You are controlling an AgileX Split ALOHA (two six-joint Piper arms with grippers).
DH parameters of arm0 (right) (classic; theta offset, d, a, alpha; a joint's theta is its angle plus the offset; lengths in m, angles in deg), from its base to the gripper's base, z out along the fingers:
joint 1: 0 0.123 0 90
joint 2: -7.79 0 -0.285 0
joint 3: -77.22 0 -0.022 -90
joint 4: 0 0.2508 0 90
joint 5: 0 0 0.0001 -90
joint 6: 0 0.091 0 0
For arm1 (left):
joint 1: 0 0.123 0 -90
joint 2: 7.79 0 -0.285 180
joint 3: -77.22 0 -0.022 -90
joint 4: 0 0.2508 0 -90
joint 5: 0 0 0.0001 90
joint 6: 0 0.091 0 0
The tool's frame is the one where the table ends.
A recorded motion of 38 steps. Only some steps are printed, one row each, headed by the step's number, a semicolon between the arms.
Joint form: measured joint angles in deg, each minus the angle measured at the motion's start. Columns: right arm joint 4, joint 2, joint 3, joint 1, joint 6, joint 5; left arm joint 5, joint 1, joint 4, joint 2, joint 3, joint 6.
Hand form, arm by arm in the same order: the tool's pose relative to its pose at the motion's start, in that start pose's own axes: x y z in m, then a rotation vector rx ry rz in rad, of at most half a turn. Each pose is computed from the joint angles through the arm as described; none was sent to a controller.
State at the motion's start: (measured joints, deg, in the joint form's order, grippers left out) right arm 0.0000 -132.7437 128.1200 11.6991 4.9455 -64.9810; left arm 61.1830 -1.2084 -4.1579 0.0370 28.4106 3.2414
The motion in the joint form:
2: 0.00 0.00 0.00 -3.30 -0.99 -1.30; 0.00 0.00 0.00 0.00 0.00 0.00
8: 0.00 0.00 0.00 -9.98 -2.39 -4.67; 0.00 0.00 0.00 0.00 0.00 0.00
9: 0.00 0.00 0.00 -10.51 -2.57 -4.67; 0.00 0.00 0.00 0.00 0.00 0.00
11: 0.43 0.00 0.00 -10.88 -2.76 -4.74; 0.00 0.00 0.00 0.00 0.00 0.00
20: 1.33 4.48 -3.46 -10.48 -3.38 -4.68; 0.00 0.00 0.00 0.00 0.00 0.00
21: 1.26 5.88 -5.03 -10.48 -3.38 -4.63; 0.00 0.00 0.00 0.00 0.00 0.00
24: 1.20 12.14 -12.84 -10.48 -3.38 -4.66; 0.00 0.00 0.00 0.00 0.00 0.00
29: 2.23 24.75 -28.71 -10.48 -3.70 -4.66; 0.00 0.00 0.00 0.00 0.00 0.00
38: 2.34 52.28 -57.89 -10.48 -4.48 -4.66; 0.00 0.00 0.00 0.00 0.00 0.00
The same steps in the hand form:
2: 0.0003 -0.0294 -0.0004 0.0258 0.0207 0.0350; 0.0000 0.0000 0.0000 0.0000 0.0000 0.0000
8: 0.0067 -0.0880 -0.0036 0.0734 0.0766 0.1186; 0.0000 0.0000 0.0000 0.0000 0.0000 0.0000
9: 0.0071 -0.0927 -0.0039 0.0768 0.0765 0.1240; 0.0000 0.0000 0.0000 0.0000 0.0000 0.0000
11: 0.0074 -0.0952 -0.0041 0.0723 0.0774 0.1296; 0.0000 0.0000 0.0000 0.0000 0.0000 0.0000
20: 0.0100 -0.0882 -0.0292 0.0550 0.0585 0.1175; 0.0000 0.0000 0.0000 0.0000 0.0000 0.0000
21: 0.0128 -0.0876 -0.0350 0.0561 0.0606 0.1171; 0.0000 0.0000 0.0000 0.0000 0.0000 0.0000
24: 0.0298 -0.0846 -0.0573 0.0565 0.0882 0.1180; 0.0000 0.0000 0.0000 0.0000 0.0000 0.0000
29: 0.0737 -0.0765 -0.0969 0.0384 0.1445 0.1226; 0.0000 0.0000 0.0000 0.0000 0.0000 0.0000
38: 0.1867 -0.0614 -0.1722 0.0348 0.1734 0.1114; 0.0000 0.0000 0.0000 0.0000 0.0000 0.0000

